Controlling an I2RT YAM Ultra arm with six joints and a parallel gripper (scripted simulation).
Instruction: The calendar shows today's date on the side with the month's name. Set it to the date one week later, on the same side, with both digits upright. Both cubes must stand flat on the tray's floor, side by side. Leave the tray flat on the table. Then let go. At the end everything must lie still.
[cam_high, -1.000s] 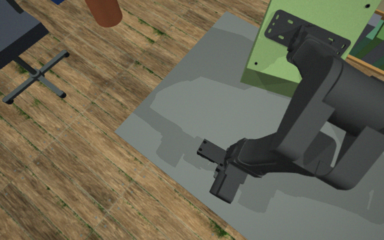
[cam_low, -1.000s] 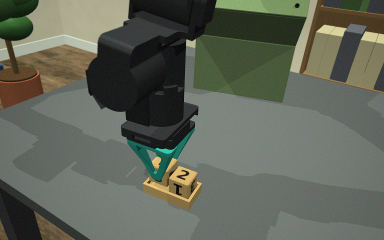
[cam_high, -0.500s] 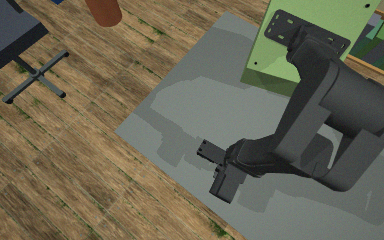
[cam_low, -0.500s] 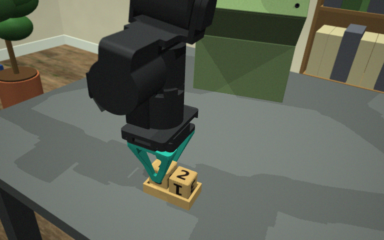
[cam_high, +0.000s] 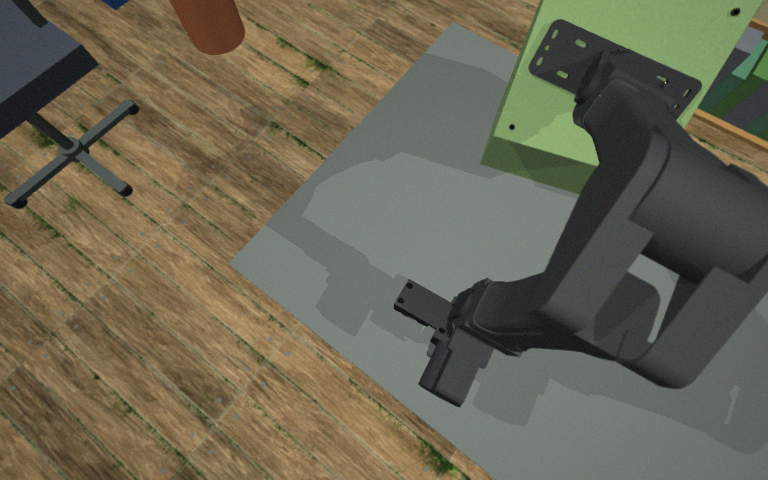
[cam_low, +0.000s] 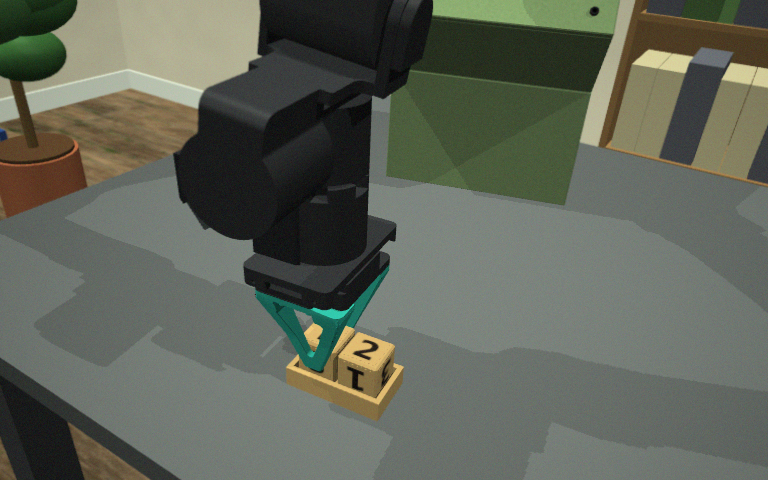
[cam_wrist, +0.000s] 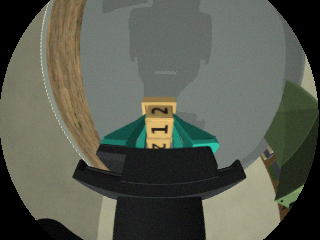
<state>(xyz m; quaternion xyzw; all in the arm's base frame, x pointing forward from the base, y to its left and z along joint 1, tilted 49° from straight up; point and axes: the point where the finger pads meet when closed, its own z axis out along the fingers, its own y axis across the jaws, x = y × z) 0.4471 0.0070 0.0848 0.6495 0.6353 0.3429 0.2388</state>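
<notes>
Right now the tray is 2 cm to the left of my hand and 2 cm below it.
</notes>
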